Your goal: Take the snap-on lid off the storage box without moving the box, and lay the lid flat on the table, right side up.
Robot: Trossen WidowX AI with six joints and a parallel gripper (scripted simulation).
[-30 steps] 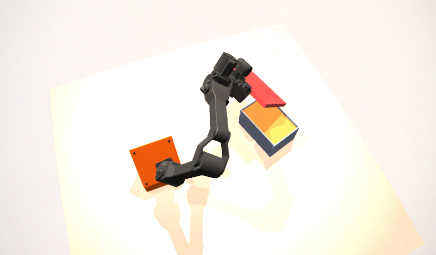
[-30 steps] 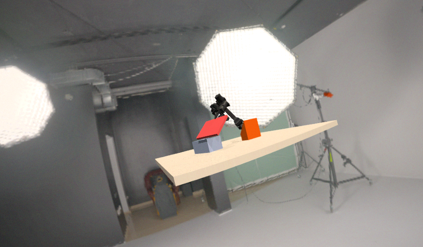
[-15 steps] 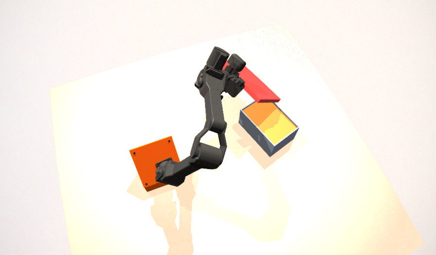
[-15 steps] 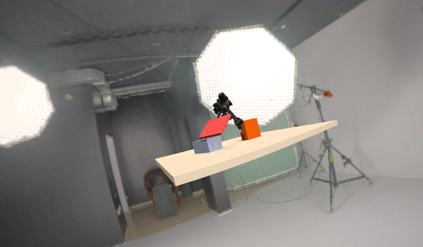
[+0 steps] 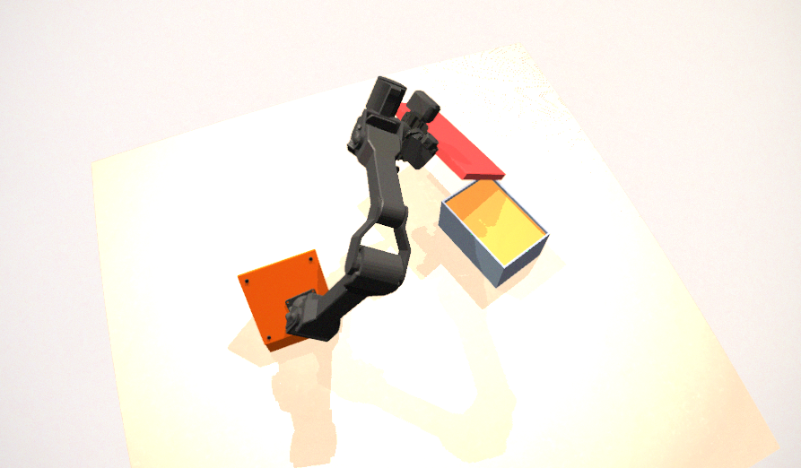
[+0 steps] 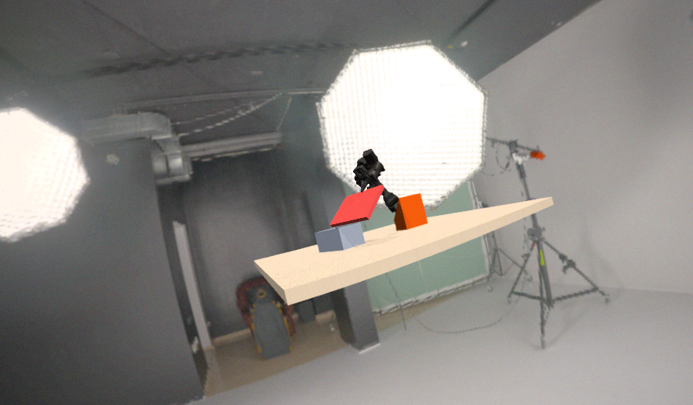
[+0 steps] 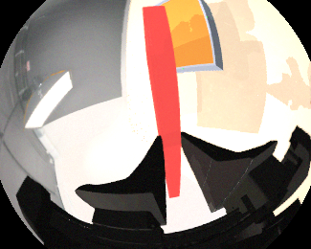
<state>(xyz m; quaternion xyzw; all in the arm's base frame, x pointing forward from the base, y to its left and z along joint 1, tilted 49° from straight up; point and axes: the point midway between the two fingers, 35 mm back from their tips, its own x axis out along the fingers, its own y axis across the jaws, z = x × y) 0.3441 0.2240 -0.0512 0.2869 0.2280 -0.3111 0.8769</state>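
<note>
Now: the lid 60 mm ahead of my gripper tip, 10 mm to the left of it and 50 mm below it. Also, from my gripper tip: storage box: 90 mm ahead, 170 mm to the right, 180 mm below.
</note>
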